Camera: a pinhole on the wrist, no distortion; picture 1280 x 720 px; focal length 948.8 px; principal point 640.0 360.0 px. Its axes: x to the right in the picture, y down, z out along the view. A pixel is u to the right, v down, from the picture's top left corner.
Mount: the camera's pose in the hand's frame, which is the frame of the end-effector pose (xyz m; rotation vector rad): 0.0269 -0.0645 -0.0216 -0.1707 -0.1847 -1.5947
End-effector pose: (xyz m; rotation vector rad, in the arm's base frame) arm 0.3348 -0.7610 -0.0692 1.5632 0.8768 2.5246
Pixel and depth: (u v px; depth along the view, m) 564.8 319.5 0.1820
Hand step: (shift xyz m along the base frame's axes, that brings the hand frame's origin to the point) 0.1160 0.0809 0.0608
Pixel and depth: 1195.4 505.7 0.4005
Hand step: 0.2630 0.3826 0.1036
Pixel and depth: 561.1 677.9 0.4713
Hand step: 0.2889 0.1859 0.3269
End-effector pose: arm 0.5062 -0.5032 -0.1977 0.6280 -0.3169 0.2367
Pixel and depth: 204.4 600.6 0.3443
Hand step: -0.0032 -0.0272 0.3437
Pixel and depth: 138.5 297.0 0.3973
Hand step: -0.1359 -0.0126 0.3682
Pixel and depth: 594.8 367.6 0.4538
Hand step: -0.0818 -0.2038 0.3591
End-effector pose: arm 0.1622 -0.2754 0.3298 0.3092 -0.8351 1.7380
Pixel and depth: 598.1 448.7 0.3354
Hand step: -0.1028 -0.1636 0.2407
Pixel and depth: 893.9 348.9 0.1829
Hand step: 0.0238 -0.0872 0.1596
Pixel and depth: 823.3 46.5 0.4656
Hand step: -0.0069 -0.3931 0.2601
